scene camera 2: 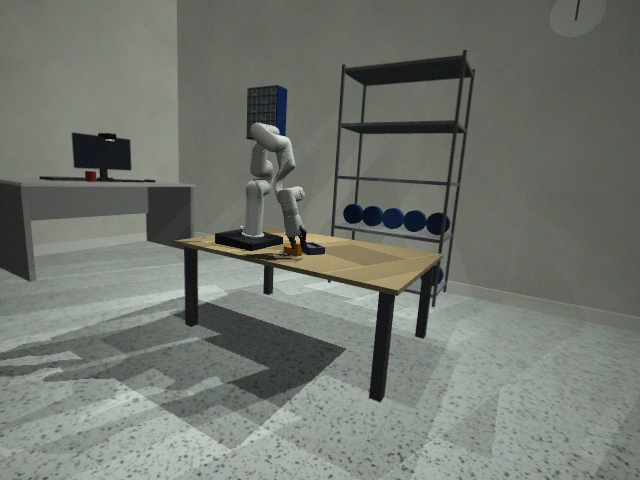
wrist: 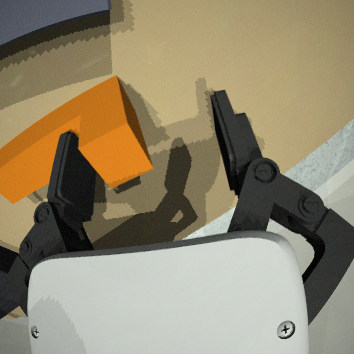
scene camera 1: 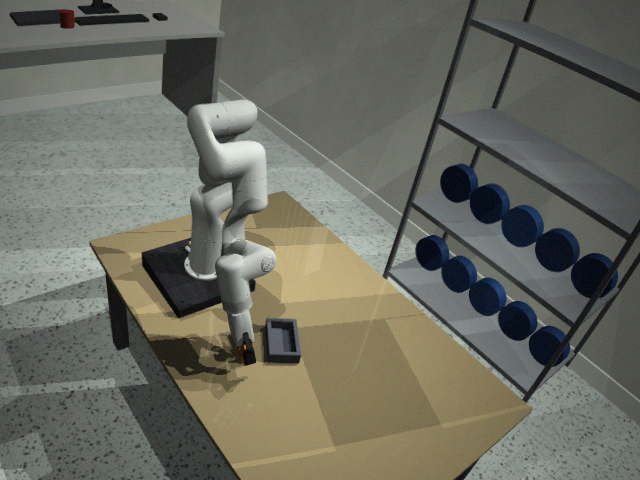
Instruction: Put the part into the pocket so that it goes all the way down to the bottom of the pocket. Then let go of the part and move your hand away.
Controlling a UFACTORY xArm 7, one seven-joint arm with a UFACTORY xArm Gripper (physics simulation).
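Observation:
The orange part point(scene camera 1: 240, 353) point(scene camera 2: 294, 250) point(wrist: 116, 154) is a bar with a thick end block and a notch beside it. It is on the table next to the pocket block, left of it in scene camera 1. The dark grey block with the rectangular pocket point(scene camera 1: 282, 358) point(scene camera 2: 314, 251) point(wrist: 50, 17) stands on the table, its pocket empty. My gripper point(scene camera 1: 247, 355) point(scene camera 2: 298, 244) point(wrist: 144, 127) is open, low at the part. In the wrist view, the left finger is at the notch and the right finger stands apart, beyond the end block. Whether the left finger touches the part is unclear.
The arm's black base plate point(scene camera 1: 175, 291) point(scene camera 2: 242, 241) stands behind the part on the wooden table point(scene camera 1: 465, 408) point(scene camera 2: 351, 273). The table's edge runs near the gripper. A shelf rack point(scene camera 1: 433, 139) point(scene camera 2: 337, 155) with blue discs and a grey desk point(scene camera 1: 186, 25) point(scene camera 2: 93, 198) stand away from the table.

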